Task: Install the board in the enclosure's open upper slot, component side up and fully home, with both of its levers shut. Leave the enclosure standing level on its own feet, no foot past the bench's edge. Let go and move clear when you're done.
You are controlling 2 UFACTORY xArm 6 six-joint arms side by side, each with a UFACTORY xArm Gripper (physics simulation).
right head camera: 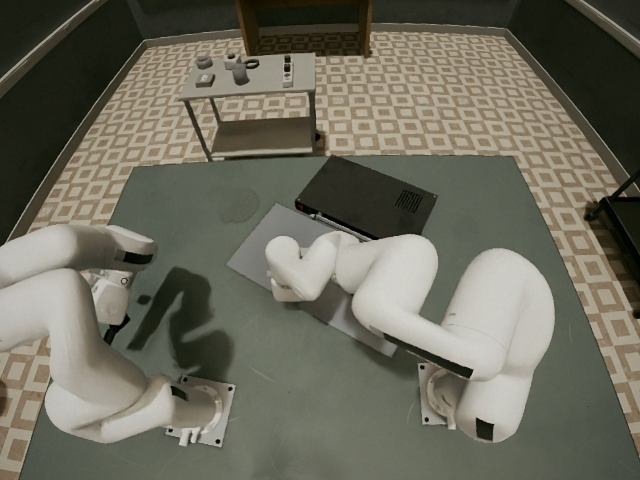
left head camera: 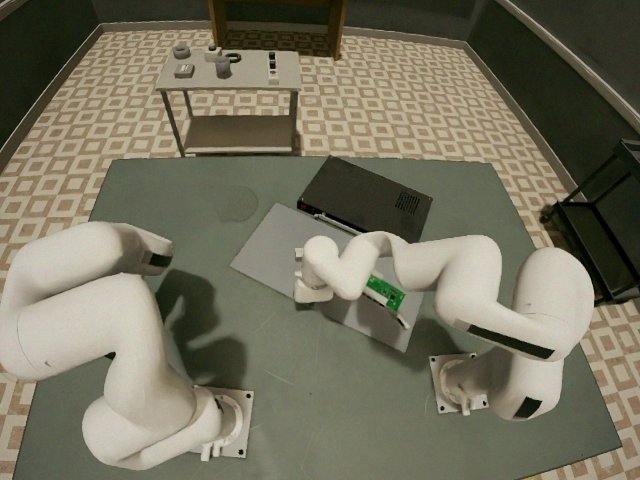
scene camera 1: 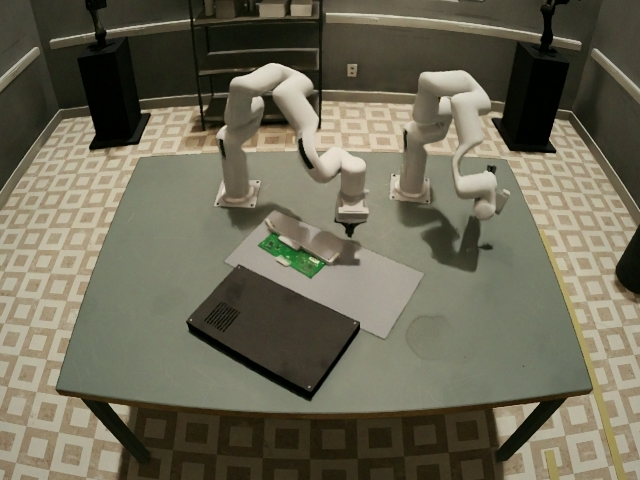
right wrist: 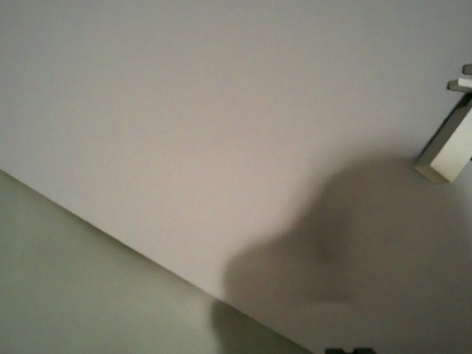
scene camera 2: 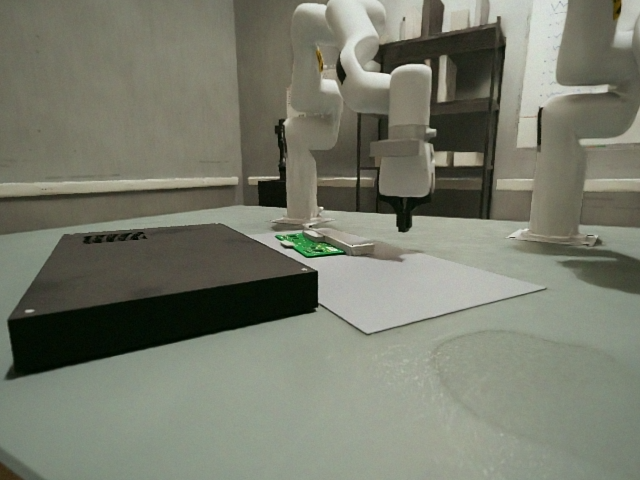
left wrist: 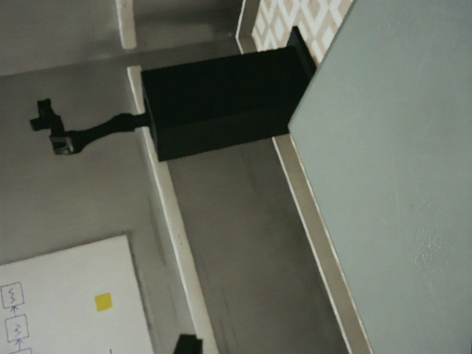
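Note:
The green board lies component side up on the grey mat. One swung-out lever shows in the left head view; the other lever is near my right gripper. The black enclosure rests flat behind the mat in the head views; its slots are not clearly visible. My right gripper is shut, empty, and above the mat beside the board. My left gripper appears open, far from the board.
My left arm is folded at the bench's side. The right arm reaches over the mat and hides part of the board. A pale strip runs along the enclosure's near side. A cart stands beyond the bench.

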